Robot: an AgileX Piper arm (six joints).
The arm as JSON. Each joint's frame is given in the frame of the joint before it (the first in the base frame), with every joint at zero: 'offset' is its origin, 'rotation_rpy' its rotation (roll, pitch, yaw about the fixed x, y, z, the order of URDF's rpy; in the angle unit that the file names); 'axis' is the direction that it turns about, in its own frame. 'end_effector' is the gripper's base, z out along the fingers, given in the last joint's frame.
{
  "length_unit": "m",
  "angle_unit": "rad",
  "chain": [
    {
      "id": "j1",
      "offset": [
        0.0,
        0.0,
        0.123
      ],
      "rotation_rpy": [
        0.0,
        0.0,
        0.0
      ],
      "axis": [
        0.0,
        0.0,
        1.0
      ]
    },
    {
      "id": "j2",
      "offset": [
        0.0,
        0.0,
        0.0
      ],
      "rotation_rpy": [
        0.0,
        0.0,
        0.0
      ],
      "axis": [
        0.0,
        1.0,
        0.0
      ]
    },
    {
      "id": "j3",
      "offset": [
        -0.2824,
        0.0,
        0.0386
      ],
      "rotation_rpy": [
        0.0,
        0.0,
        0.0
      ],
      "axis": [
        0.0,
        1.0,
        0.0
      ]
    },
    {
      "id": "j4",
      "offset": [
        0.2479,
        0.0,
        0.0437
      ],
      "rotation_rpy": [
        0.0,
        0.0,
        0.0
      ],
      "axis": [
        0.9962,
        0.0,
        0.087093
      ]
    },
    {
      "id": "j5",
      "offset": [
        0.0,
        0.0,
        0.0
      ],
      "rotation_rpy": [
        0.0,
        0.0,
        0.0
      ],
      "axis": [
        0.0,
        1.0,
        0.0
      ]
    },
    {
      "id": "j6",
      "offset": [
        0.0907,
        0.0,
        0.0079
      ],
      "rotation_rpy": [
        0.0,
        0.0,
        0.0
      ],
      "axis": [
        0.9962,
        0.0,
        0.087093
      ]
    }
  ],
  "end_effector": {
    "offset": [
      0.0,
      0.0,
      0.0
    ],
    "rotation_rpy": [
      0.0,
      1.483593,
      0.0
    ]
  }
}
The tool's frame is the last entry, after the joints.
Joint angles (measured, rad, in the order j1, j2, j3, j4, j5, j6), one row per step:
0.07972, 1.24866, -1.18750, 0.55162, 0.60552, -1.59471
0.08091, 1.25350, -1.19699, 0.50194, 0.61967, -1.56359
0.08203, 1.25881, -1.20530, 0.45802, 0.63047, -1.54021
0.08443, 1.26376, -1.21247, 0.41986, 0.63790, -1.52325
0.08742, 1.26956, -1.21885, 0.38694, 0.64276, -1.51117
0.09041, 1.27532, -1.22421, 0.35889, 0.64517, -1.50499
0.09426, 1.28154, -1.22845, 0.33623, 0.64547, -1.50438
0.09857, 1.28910, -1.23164, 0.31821, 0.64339, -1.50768
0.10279, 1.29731, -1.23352, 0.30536, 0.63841, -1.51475
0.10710, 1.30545, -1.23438, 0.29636, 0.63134, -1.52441
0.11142, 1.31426, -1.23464, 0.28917, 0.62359, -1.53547
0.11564, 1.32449, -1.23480, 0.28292, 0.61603, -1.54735
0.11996, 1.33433, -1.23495, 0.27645, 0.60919, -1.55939
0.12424, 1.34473, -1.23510, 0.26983, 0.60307, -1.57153
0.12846, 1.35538, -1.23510, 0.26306, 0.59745, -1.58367
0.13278, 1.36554, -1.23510, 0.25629, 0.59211, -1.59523
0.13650, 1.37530, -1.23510, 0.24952, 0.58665, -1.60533
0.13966, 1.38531, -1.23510, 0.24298, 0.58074, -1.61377
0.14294, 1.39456, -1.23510, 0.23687, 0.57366, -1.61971
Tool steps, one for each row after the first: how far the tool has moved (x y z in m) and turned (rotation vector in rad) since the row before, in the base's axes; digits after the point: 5 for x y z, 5 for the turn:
0.00082, -0.00133, -0.00047, -0.02522, 0.01460, -0.00785
0.00110, -0.00132, -0.00056, -0.02568, 0.01084, -0.00683
0.00109, -0.00088, -0.00042, -0.02492, 0.00673, -0.00439
0.00140, -0.00056, -0.00057, -0.02354, 0.00472, -0.00258
0.00149, -0.00040, -0.00059, -0.02326, 0.00194, -0.00042
0.00164, 0.00007, -0.00081, -0.02228, 0.00033, 0.00283
0.00206, 0.00043, -0.00127, -0.02076, -0.00024, 0.00486
0.00232, 0.00066, -0.00158, -0.01851, -0.00158, 0.00622
0.00236, 0.00087, -0.00170, -0.01663, -0.00293, 0.00735
0.00252, 0.00100, -0.00202, -0.01601, -0.00251, 0.00811
0.00285, 0.00109, -0.00249, -0.01593, -0.00094, 0.00867
0.00268, 0.00113, -0.00246, -0.01631, -0.00072, 0.00921
0.00275, 0.00116, -0.00271, -0.01669, 0.00046, 0.00958
0.00275, 0.00118, -0.00290, -0.01694, 0.00130, 0.00982
0.00257, 0.00122, -0.00280, -0.01644, 0.00120, 0.00983
0.00248, 0.00105, -0.00269, -0.01523, 0.00103, 0.00851
0.00257, 0.00091, -0.00276, -0.01369, 0.00127, 0.00701
0.00242, 0.00095, -0.00246, -0.01108, 0.00004, 0.00549

